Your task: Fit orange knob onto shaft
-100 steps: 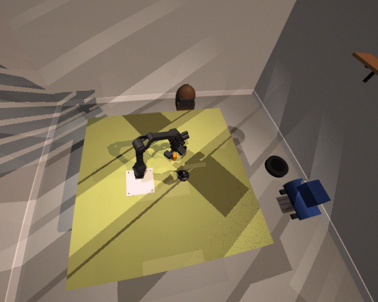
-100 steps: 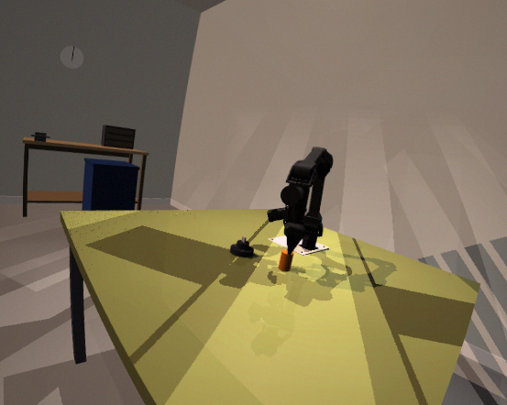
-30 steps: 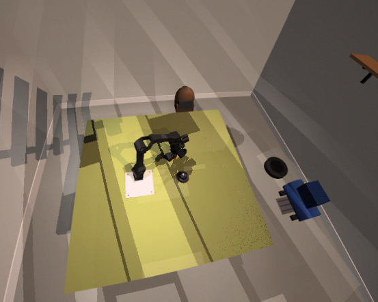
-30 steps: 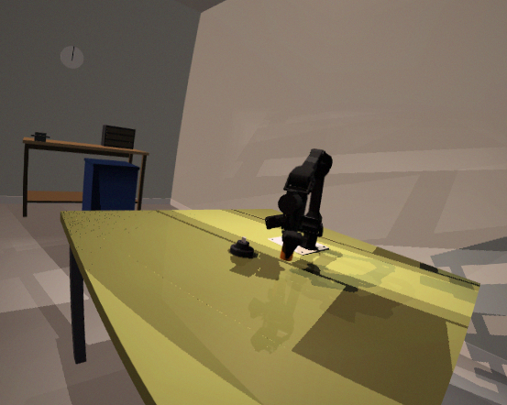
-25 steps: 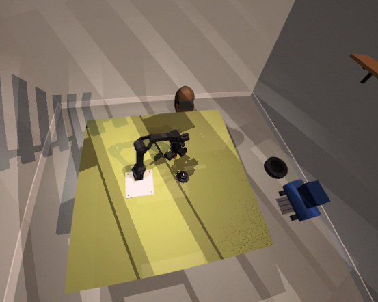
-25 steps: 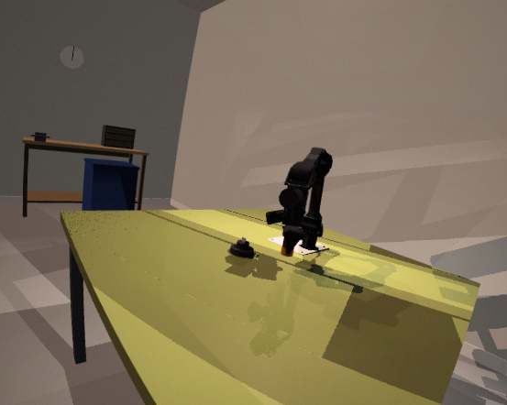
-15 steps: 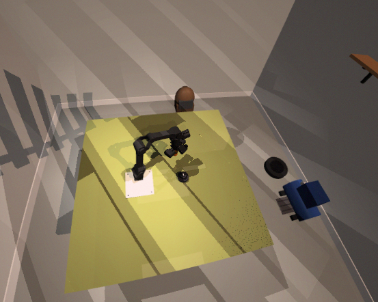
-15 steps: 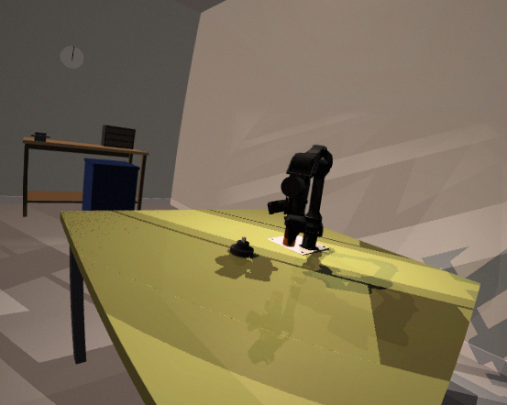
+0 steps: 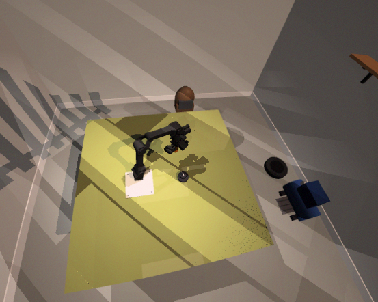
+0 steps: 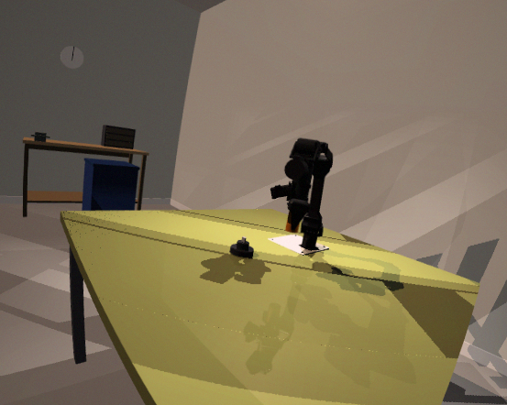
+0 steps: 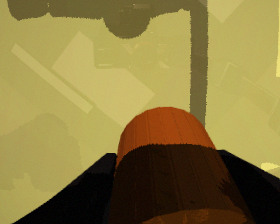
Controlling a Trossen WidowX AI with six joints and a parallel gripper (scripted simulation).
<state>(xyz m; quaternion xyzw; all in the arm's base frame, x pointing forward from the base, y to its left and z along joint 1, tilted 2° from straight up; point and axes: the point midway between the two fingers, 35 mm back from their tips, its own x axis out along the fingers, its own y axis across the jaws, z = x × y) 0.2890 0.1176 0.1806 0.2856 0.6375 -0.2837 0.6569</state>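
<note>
My gripper tip is now 17 cm to the left of the round black pedestal, 11 cm above it and 4 cm short of it. From my gripper tip the other things lie so: orange knob: 3 cm above.
</note>
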